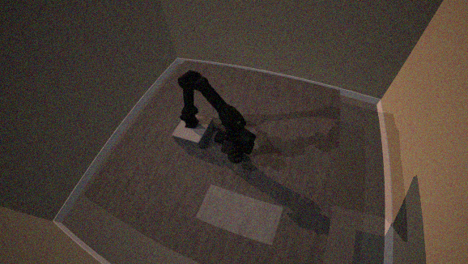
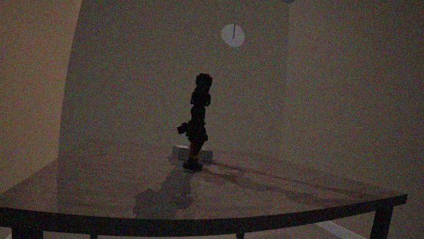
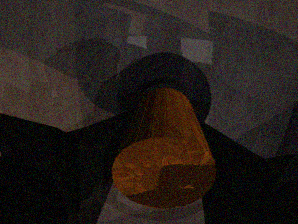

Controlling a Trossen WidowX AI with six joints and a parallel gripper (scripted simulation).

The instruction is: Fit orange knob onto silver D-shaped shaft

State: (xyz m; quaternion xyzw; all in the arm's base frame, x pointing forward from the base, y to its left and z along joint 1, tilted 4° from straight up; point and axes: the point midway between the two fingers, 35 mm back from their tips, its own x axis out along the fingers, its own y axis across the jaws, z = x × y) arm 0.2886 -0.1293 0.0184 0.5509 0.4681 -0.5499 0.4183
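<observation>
The dark round pedestal is 3 cm below my gripper tip. Also, from my gripper tip: orange knob (3 cm above).
</observation>
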